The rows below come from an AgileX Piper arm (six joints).
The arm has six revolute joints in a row. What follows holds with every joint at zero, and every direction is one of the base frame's.
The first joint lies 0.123 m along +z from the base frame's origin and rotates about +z.
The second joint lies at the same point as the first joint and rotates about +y.
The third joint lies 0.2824 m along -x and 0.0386 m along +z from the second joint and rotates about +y.
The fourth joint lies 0.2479 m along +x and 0.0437 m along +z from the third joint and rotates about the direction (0.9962, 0, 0.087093).
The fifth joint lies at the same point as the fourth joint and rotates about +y.
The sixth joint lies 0.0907 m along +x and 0.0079 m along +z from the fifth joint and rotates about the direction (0.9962, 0, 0.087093).
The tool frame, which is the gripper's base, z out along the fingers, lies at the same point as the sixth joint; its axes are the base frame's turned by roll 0, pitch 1.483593 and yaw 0 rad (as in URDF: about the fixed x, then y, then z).
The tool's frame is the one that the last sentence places.
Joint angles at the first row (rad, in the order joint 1, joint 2, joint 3, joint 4, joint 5, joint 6):
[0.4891, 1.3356, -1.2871, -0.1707, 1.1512, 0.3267]
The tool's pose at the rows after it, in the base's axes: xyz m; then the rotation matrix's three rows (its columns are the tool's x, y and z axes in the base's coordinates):
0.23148 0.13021 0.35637; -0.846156 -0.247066 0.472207; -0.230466 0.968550 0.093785; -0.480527 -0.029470 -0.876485
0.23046 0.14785 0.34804; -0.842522 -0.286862 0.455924; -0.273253 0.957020 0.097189; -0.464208 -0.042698 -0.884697
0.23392 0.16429 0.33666; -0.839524 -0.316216 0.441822; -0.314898 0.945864 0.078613; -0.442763 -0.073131 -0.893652
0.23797 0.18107 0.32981; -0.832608 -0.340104 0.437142; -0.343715 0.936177 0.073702; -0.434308 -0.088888 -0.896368
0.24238 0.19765 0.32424; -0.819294 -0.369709 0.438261; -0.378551 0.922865 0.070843; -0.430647 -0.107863 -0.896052
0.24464 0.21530 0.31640; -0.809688 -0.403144 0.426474; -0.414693 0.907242 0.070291; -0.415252 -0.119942 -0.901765
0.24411 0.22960 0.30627; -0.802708 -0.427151 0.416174; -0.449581 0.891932 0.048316; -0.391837 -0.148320 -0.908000
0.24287 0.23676 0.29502; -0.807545 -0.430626 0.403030; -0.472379 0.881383 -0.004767; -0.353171 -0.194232 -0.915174
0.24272 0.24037 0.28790; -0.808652 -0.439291 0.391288; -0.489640 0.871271 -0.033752; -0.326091 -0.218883 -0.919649
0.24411 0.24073 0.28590; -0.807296 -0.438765 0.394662; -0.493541 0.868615 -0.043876; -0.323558 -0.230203 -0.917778
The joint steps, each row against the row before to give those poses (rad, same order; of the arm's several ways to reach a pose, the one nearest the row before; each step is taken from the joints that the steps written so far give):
[0.0841, 0.0093, 0.0000, -0.0261, -0.0156, 0.0301]
[0.0611, 0.0330, 0.0000, -0.0171, -0.0071, 0.0244]
[0.0473, 0.0498, -0.0059, -0.0298, -0.0073, 0.0221]
[0.0400, 0.0504, -0.0252, -0.0194, -0.0071, 0.0199]
[0.0352, 0.0510, -0.0327, -0.0195, -0.0069, 0.0071]
[0.0361, 0.0525, -0.0305, -0.0062, -0.0018, 0.0022]
[0.0365, 0.0441, -0.0146, -0.0221, 0.0070, 0.0133]
[0.0259, 0.0342, 0.0000, -0.0341, 0.0275, 0.0235]
[0.0106, 0.0212, 0.0000, -0.0123, 0.0148, 0.0012]
[0.0000, 0.0068, 0.0000, -0.0107, 0.0000, 0.0020]

